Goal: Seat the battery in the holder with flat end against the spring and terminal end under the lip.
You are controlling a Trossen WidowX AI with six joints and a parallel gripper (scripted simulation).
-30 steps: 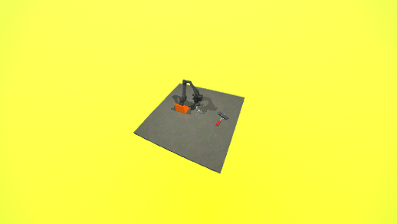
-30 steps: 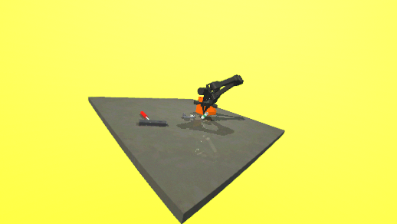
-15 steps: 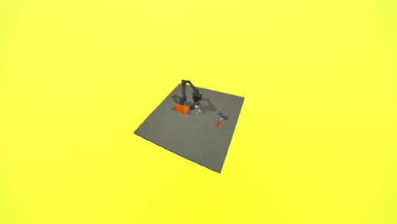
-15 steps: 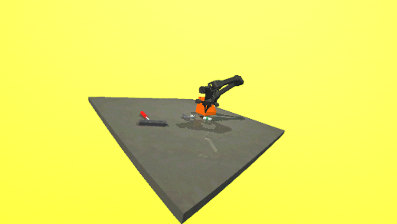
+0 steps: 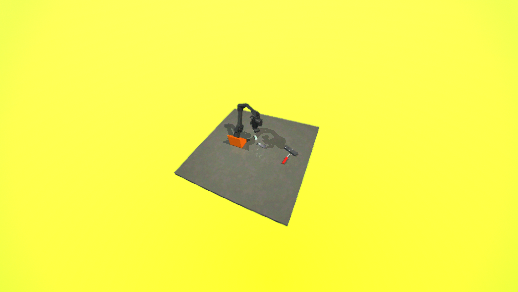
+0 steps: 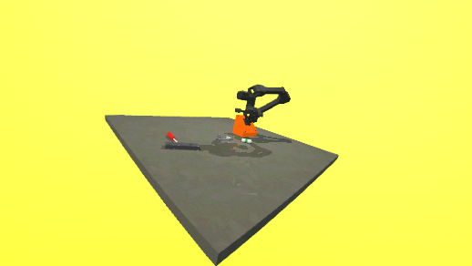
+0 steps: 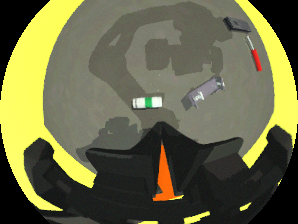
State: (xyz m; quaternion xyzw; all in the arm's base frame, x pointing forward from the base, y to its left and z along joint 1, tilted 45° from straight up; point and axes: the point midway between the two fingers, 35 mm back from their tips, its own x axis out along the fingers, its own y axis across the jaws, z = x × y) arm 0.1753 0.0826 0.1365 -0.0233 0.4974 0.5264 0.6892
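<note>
Right now my gripper tip is 2 cm past the battery, 1 cm to the right of it and 11 cm above it.
</note>
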